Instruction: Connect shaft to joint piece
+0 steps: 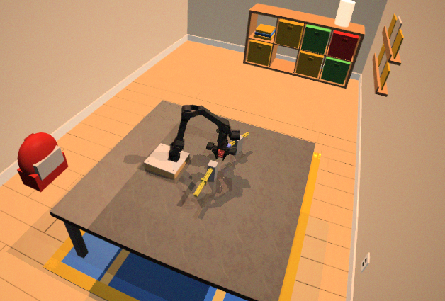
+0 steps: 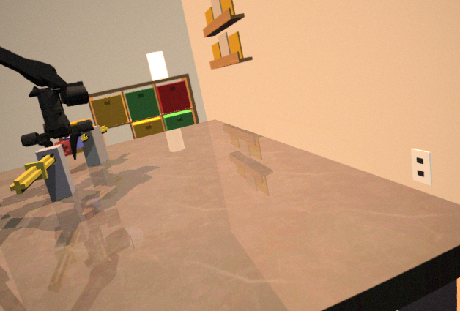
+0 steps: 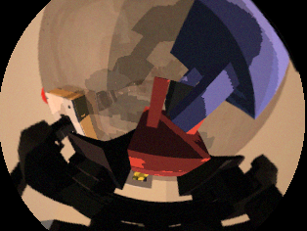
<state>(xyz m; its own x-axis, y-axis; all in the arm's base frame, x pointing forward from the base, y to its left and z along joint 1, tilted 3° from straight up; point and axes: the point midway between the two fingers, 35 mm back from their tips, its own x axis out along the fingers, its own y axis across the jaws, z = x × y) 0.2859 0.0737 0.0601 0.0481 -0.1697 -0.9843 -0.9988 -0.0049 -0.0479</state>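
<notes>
My gripper tip is now 4 cm below the red square joint piece and 3 cm to the right of it.
</notes>
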